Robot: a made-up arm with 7 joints.
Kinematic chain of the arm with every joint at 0, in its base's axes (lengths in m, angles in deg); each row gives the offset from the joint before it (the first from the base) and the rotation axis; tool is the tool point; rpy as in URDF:
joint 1: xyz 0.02 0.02 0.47 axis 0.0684 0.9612 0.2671
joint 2: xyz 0 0.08 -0.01 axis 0.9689 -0.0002 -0.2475
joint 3: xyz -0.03 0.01 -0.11 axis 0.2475 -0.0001 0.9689
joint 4: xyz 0 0.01 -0.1 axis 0.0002 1 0
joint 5: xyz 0.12 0 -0.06 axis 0.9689 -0.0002 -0.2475
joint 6: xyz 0.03 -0.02 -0.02 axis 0.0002 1 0
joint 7: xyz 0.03 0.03 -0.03 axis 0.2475 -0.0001 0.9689
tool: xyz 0.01 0.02 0 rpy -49.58 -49.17 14.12
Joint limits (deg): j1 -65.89..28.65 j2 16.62..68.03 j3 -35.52..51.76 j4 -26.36..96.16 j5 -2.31..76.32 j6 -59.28..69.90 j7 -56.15..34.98
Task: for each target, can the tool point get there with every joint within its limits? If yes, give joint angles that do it. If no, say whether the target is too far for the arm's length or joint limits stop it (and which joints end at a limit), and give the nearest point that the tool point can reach.
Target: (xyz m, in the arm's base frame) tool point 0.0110 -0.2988 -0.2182
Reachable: no: too far | nearest point 0.0330 0.0757 0.0903 | short by 0.486 m
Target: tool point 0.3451 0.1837 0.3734
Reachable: yes | joints -34.19 23.43 -2.11 -9.98 37.26 5.62 -24.68
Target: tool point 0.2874 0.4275 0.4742
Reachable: yes | joints -44.65 59.02 19.50 27.26 33.16 26.30 -41.71
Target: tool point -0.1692 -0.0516 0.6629
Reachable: no: joint limits stop it (at a limit: joint 1, joint 2, joint 3, joint 4, joint 6) | nearest point 0.0771 0.2509 0.6586 | short by 0.390 m
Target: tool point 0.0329 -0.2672 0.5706
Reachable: no: joint limits stop it (at a limit: joint 1, joint 2, joint 3, joint 4, joint 5, joint 6) | nearest point 0.2407 -0.0523 0.4904 | short by 0.309 m
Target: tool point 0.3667 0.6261 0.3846
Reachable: no: too far | nearest point 0.2760 0.4742 0.4092 | short by 0.179 m
